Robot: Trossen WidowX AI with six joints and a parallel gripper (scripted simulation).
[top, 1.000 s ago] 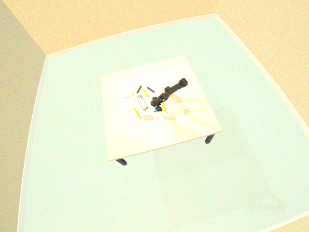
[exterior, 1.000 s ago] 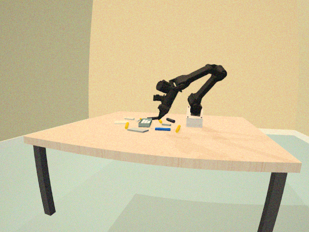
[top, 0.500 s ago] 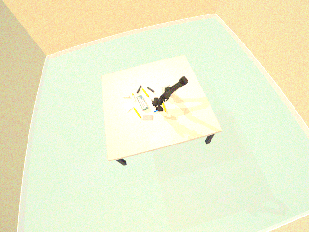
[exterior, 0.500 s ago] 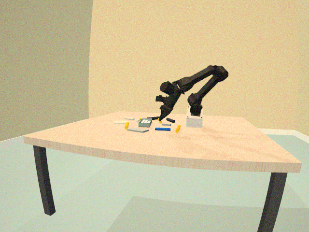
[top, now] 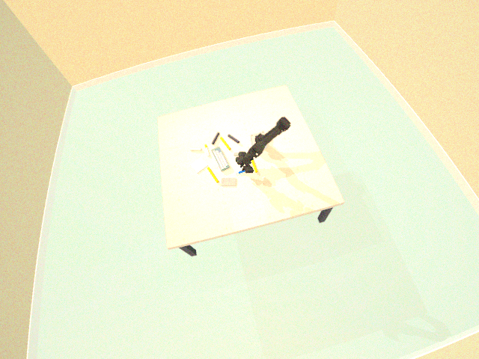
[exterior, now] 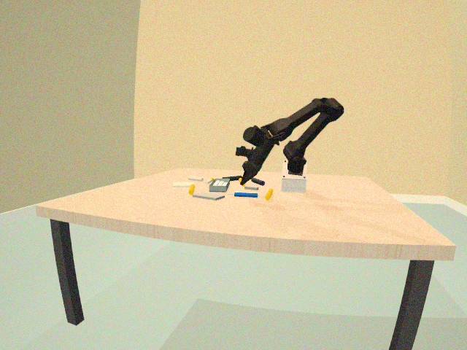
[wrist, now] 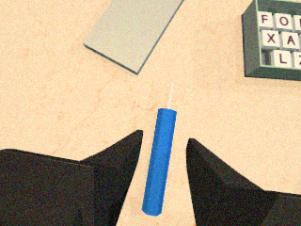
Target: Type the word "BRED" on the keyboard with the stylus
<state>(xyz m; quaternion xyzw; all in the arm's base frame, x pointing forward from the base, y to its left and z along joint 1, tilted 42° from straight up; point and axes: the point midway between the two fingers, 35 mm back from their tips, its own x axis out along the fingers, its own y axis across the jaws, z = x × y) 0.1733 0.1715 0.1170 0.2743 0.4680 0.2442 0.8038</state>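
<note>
My gripper tip is now 1 cm short of the blue stylus and 4 cm above it. The rest, counted from my gripper tip: white-and-yellow pen: 25 cm ahead, 29 cm to the right, 4 cm below.
</note>
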